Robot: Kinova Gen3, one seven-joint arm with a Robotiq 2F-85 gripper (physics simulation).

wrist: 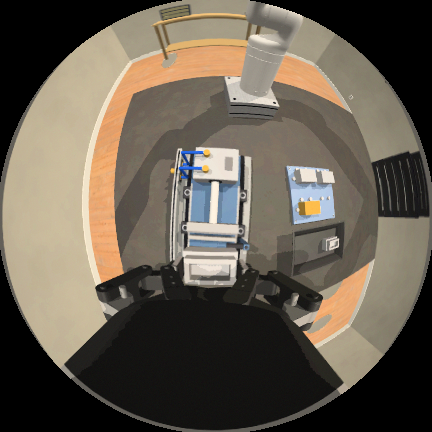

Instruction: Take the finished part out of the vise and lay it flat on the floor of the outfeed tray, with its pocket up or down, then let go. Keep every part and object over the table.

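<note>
The finished part, a light grey block with a rectangular pocket facing the camera, is between the fingers of my gripper at the lower middle of the wrist view. My gripper is shut on it, one finger at each side. The part appears raised above the near end of the vise, whose jaws and blue bed show beyond it. The fingers' contact faces are partly hidden. The dark outfeed tray is to the right, apart from the part and gripper, with a small light grey piece inside its right side.
A light blue plate with grey blocks and an orange block lies beyond the tray. Blue nozzle arms with orange tips stand by the vise's far left. The robot base is at the back.
</note>
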